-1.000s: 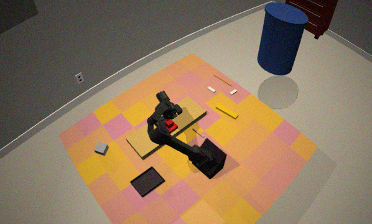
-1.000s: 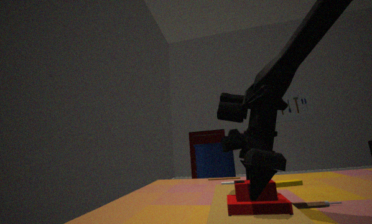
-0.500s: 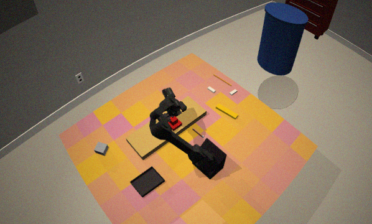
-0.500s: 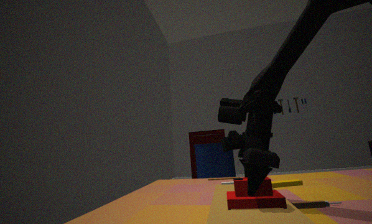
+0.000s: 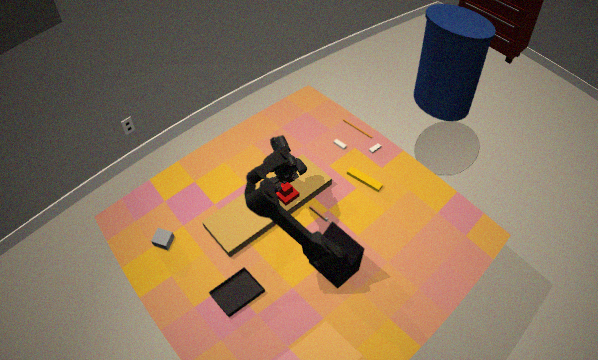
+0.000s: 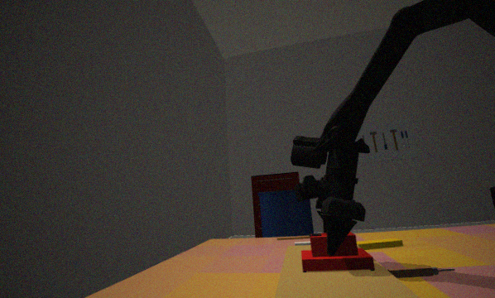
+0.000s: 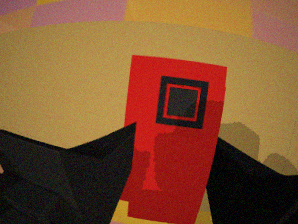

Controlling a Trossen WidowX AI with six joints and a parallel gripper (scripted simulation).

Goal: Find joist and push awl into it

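Right now my gripper tip is 380 mm to the right of the dark tray, 250 mm past it and 50 mm above it. Round my gripper tip: awl: 190 mm behind, 70 mm to the right, 60 mm below; then yellow bar: 320 mm to the right, 140 mm behind, 60 mm below; then red stud finder: 20 mm above, 10 mm ahead.
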